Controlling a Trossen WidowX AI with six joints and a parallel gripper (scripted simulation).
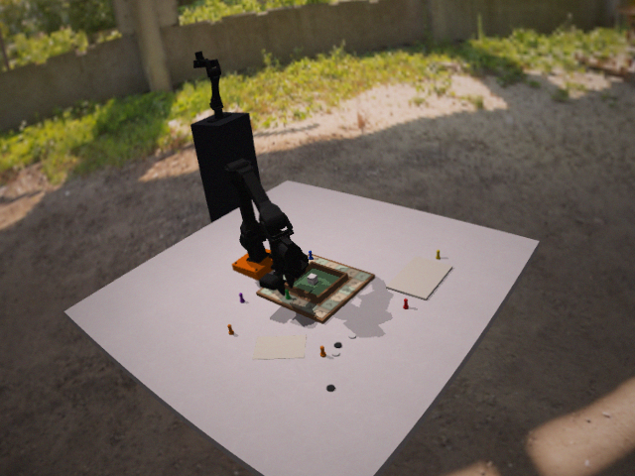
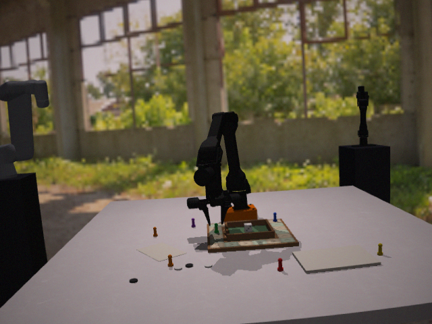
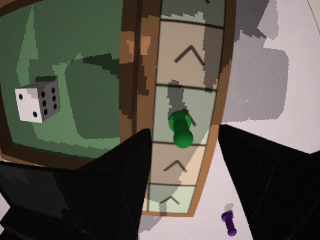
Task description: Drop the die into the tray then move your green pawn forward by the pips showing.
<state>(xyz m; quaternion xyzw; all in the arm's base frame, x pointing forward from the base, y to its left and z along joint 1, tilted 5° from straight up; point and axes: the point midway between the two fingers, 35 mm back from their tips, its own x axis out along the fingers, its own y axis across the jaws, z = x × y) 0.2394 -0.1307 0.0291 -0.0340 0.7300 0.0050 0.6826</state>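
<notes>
The green pawn lies 1 cm below my gripper tip. The rest, counted from my gripper tip: blue pawn (7 cm behind, 23 cm to the left, 1 cm below); purple pawn (14 cm behind, 7 cm to the right, 2 cm below); white die (2 cm ahead, 11 cm to the left, 1 cm below).
</notes>
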